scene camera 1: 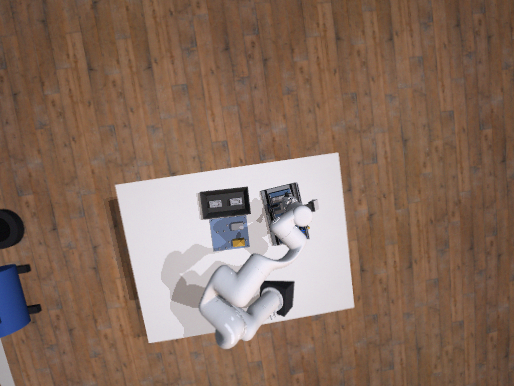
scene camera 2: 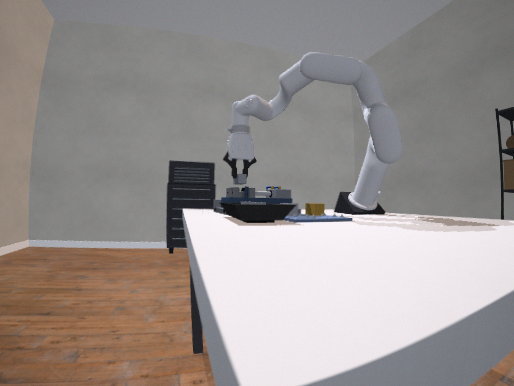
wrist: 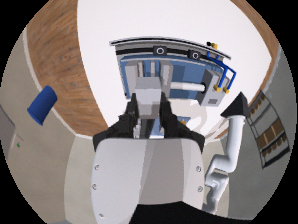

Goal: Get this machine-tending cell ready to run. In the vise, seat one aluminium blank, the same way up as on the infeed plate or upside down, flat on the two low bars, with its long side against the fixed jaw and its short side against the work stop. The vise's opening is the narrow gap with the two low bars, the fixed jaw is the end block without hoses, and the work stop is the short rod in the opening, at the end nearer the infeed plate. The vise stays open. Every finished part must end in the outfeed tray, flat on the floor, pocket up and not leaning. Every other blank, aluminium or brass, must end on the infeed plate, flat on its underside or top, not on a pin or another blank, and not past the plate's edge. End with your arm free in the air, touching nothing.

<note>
In view: the gripper [scene camera 2: 239,178] and a vise [wrist: 187,72].
The gripper is seen too in the wrist view [wrist: 148,99].
</note>
